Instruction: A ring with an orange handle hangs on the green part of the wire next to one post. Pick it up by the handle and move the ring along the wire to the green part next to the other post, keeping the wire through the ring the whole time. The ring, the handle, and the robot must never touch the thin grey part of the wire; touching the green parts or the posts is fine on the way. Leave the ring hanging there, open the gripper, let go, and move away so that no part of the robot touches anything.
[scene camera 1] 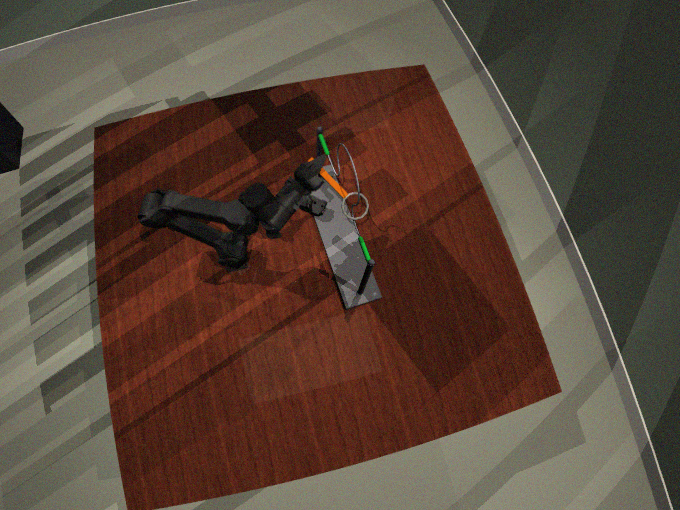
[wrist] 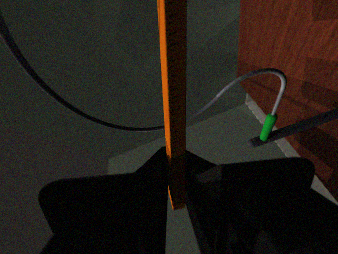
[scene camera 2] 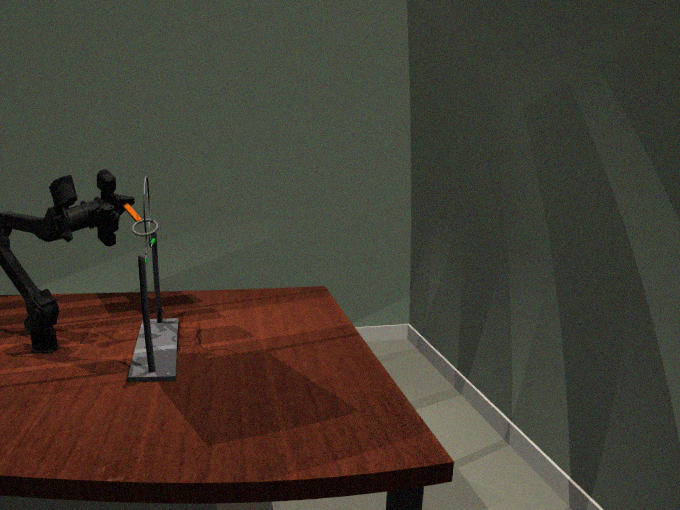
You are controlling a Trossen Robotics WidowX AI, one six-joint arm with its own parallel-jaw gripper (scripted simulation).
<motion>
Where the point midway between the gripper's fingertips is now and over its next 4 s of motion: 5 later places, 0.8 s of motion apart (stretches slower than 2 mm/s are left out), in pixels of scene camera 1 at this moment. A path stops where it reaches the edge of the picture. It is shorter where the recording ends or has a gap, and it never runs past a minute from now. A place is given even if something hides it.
My gripper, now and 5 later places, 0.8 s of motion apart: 324, 155; 324, 157; 323, 159; 323, 163; 324, 168; 326, 175
</motion>
